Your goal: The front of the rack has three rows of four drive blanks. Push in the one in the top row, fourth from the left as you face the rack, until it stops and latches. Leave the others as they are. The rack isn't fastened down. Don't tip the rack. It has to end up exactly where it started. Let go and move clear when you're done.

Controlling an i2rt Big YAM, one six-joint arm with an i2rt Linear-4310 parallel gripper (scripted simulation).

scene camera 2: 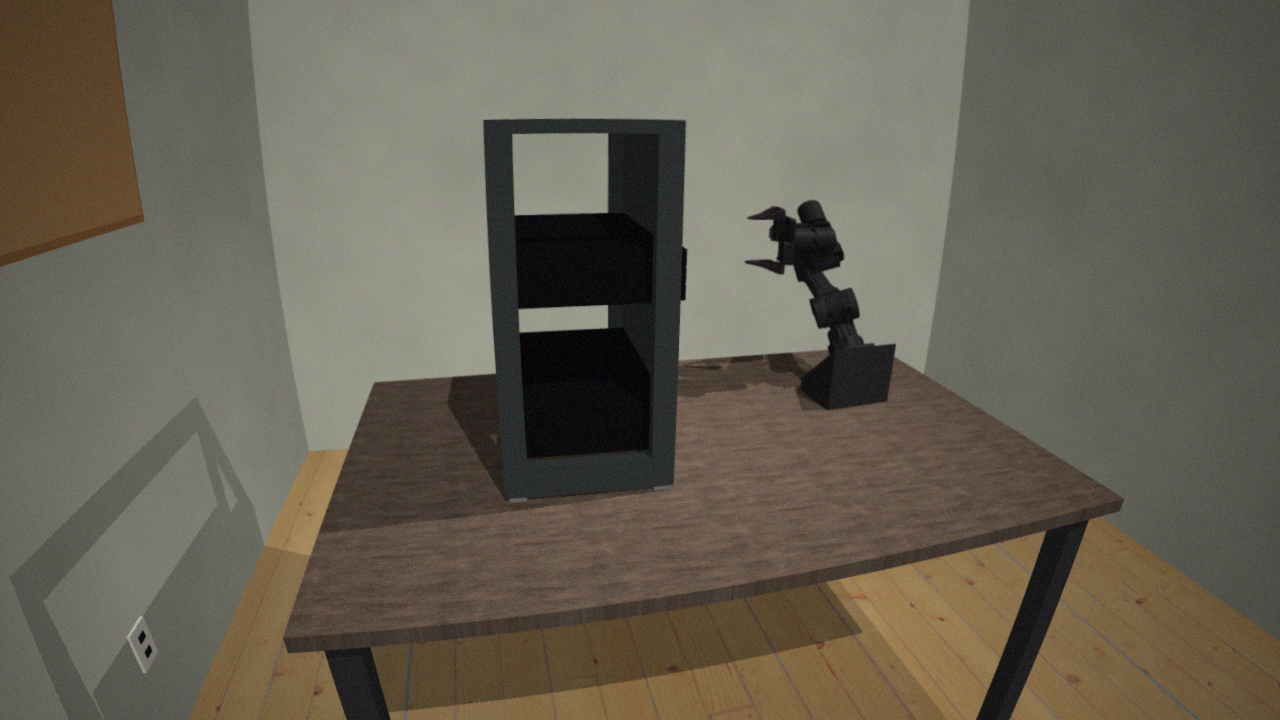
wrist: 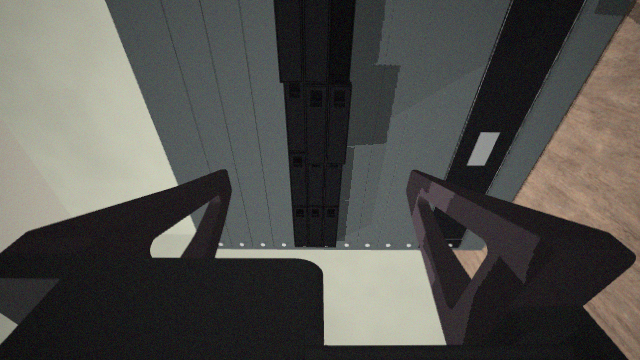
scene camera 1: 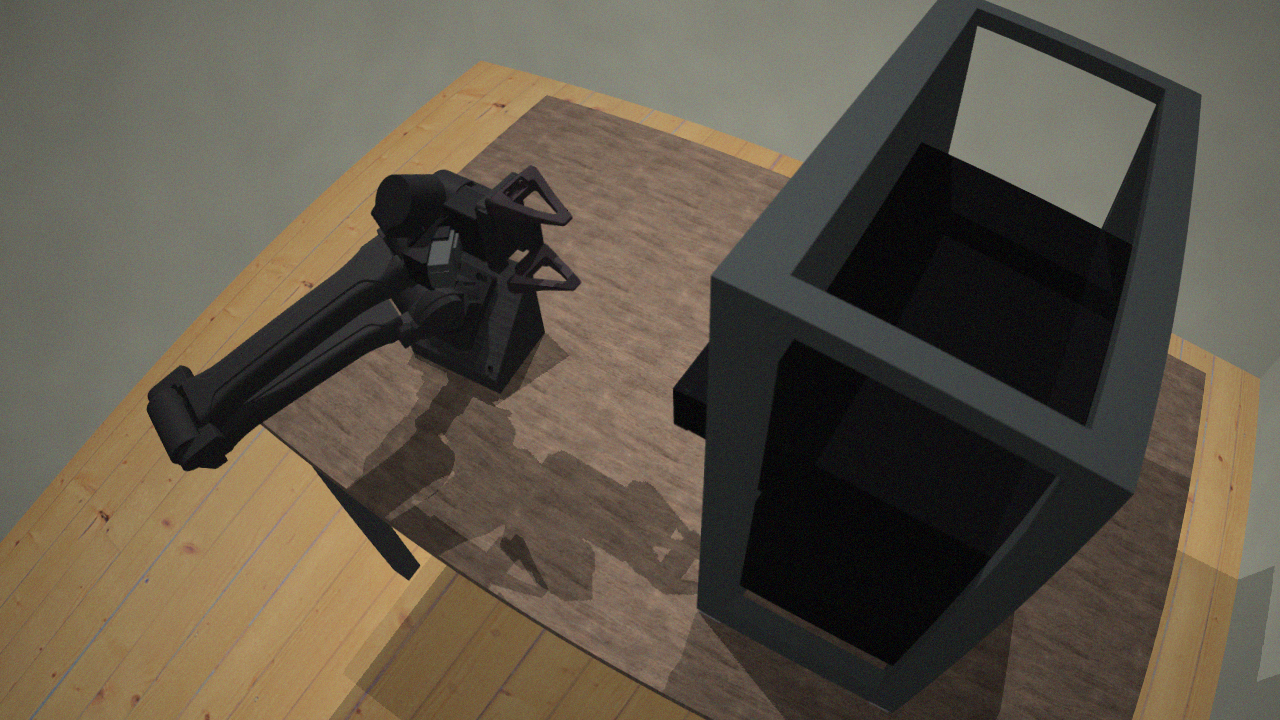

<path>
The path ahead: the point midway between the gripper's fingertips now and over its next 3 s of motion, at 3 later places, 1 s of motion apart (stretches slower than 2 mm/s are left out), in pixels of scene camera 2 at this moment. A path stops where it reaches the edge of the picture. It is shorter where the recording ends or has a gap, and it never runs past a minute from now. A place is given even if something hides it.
My gripper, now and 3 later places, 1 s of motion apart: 746, 240; 714, 239; 670, 222; 650, 221
</path>
